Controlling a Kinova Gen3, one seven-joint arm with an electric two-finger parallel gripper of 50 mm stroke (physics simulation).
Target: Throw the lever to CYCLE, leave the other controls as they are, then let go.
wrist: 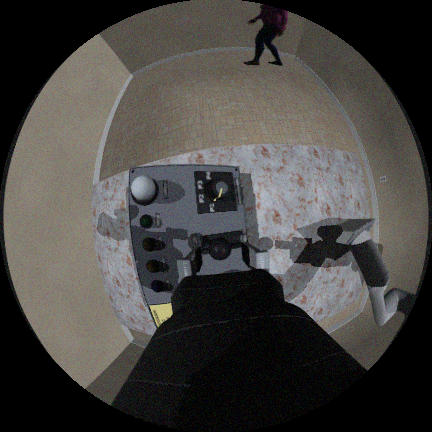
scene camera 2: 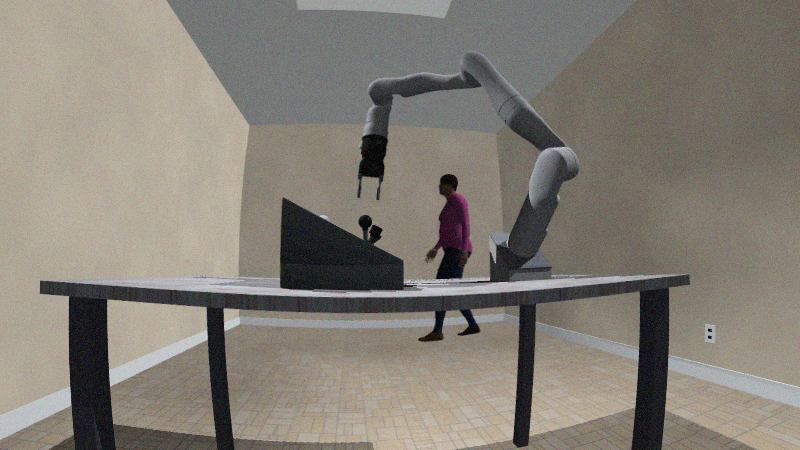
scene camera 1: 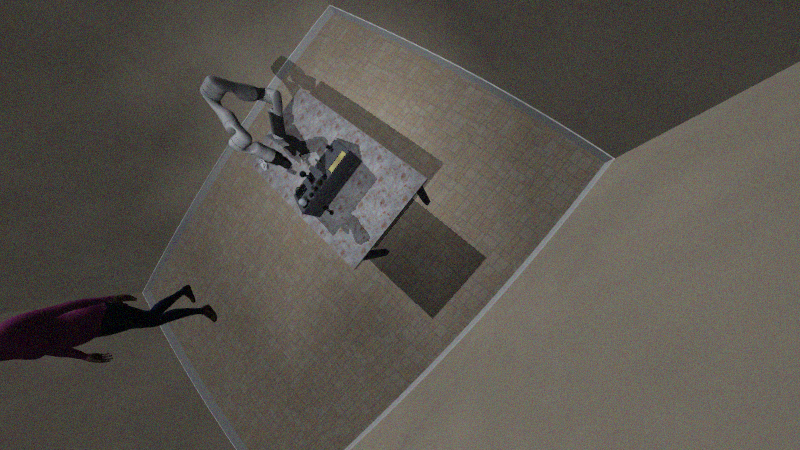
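Where they show: gripper, between the fingertips: (wrist: 221, 252) (scene camera 2: 368, 198) (scene camera 1: 293, 171); arm's base, origin of its link: (wrist: 357, 238) (scene camera 2: 520, 247) (scene camera 1: 279, 136).
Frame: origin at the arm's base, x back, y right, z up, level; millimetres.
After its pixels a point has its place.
The lever's black ball knob (scene camera 2: 364, 221) {x -463, y 36, z 80 mm} (wrist: 220, 248) {x -457, y 60, z 101 mm} stands up from the sloped grey console (scene camera 1: 342, 177) {x -639, y -92, z -25 mm} (scene camera 2: 330, 251) {x -530, y -257, z -22 mm} (wrist: 177, 212) {x -548, y 129, z 39 mm}. In scene camera 2 its stem looks near upright. My gripper (scene camera 2: 368, 198) {x -452, y 65, z 154 mm} is open, points down and hangs a little above the knob, apart from it. In the wrist view the knob shows between the spread fingers. No CYCLE marking can be read; the gripper covers part of the panel around the lever. The selector dial (scene camera 2: 376, 230) {x -436, y -195, z 28 mm} (wrist: 220, 189) {x -453, y 171, z 27 mm} has its yellow pointer towards P1. A white mushroom button (wrist: 143, 189) {x -587, y 171, z 112 mm} and a green button (wrist: 146, 221) {x -598, y 113, z 87 mm} sit on the panel.
Several darker buttons, one of them blue (wrist: 157, 286) {x -595, y -24, z 86 mm}, line the panel near a yellow label (scene camera 1: 336, 161) {x -593, y -152, z 67 mm} (wrist: 161, 314) {x -612, y -112, z 76 mm}. The console stands on a speckled table (scene camera 1: 391, 179) {x -888, y -293, z -98 mm} (scene camera 2: 167, 299) {x -788, y -433, z -114 mm} (wrist: 300, 175) {x -181, y 232, z -98 mm}. A person in a magenta top (scene camera 1: 61, 330) (scene camera 2: 455, 223) (wrist: 272, 20) is beyond the table.
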